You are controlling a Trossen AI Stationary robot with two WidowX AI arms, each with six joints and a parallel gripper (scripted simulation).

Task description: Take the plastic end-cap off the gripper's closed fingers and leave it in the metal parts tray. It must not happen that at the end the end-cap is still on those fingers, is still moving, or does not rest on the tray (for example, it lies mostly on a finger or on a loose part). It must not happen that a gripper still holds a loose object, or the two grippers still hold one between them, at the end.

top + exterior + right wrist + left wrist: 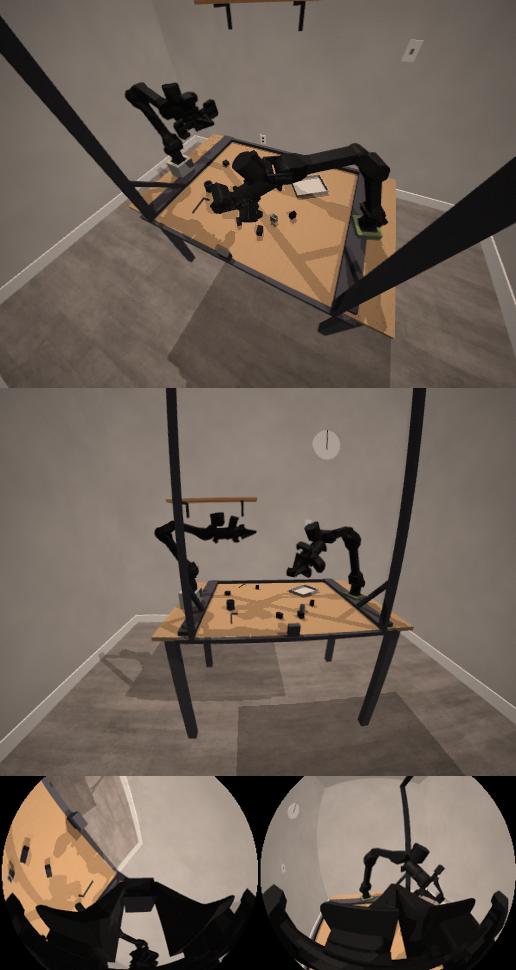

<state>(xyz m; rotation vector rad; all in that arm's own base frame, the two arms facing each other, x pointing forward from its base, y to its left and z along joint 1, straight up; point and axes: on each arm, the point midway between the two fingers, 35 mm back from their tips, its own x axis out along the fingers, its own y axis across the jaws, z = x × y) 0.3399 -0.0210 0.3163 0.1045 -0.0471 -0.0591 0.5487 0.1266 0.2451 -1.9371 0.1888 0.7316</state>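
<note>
Right now my right hand is 30 mm to the right of the plastic end-cap and 10 mm above it. Also, from my right hand: metal parts tray 450 mm ahead, 270 mm below, 190 mm to the right; then cylinder 290 mm to the left, 250 mm below, 230 mm ahead.
</note>
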